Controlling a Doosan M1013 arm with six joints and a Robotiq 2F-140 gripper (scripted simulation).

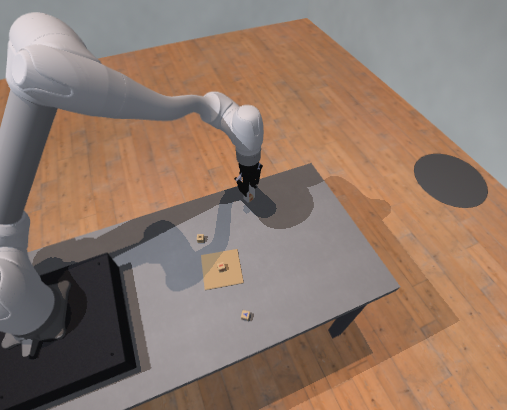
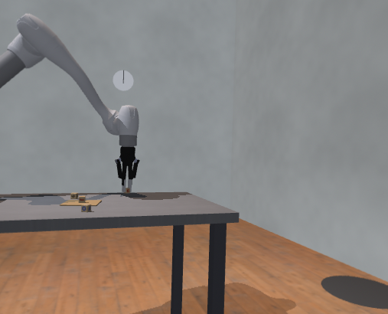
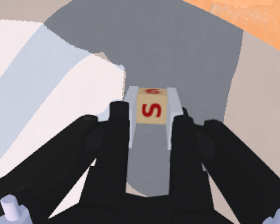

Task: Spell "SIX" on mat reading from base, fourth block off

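Now: the tan mat 290 mm to the right of my hand, 160 mm behind it and 50 mm below it. From my hand the other things lie so: block 230 mm behind, 150 mm to the right, 30 mm below.
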